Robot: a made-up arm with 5 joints. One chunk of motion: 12 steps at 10 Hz.
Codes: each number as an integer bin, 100 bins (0 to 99) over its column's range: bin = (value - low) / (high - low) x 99, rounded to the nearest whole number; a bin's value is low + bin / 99 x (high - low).
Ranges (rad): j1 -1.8..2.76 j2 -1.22..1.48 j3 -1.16..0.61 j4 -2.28..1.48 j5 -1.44..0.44
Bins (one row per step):
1: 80 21 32 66 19
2: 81 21 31 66 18
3: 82 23 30 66 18
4: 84 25 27 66 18
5: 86 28 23 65 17
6: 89 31 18 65 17
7: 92 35 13 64 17
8: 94 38 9 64 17
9: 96 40 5 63 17
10: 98 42 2 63 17
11: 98 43 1 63 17
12: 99 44 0 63 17
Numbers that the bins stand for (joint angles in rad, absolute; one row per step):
1: 1.8848 -0.6473 -0.5879 0.2267 -1.0792
2: 1.9309 -0.6473 -0.6058 0.2267 -1.0982
3: 1.9770 -0.5927 -0.6236 0.2267 -1.0982
4: 2.0691 -0.5382 -0.6773 0.2267 -1.0982
5: 2.1612 -0.4564 -0.7488 0.1887 -1.1172
6: 2.2994 -0.3745 -0.8382 0.1887 -1.1172
7: 2.4376 -0.2655 -0.9276 0.1507 -1.1172
8: 2.5297 -0.1836 -0.9991 0.1507 -1.1172
9: 2.6218 -0.1291 -1.0706 0.1127 -1.1172
10: 2.7139 -0.0745 -1.1242 0.1127 -1.1172
11: 2.7139 -0.0473 -1.1421 0.1127 -1.1172
12: 2.7600 -0.0200 -1.1600 0.1127 -1.1172

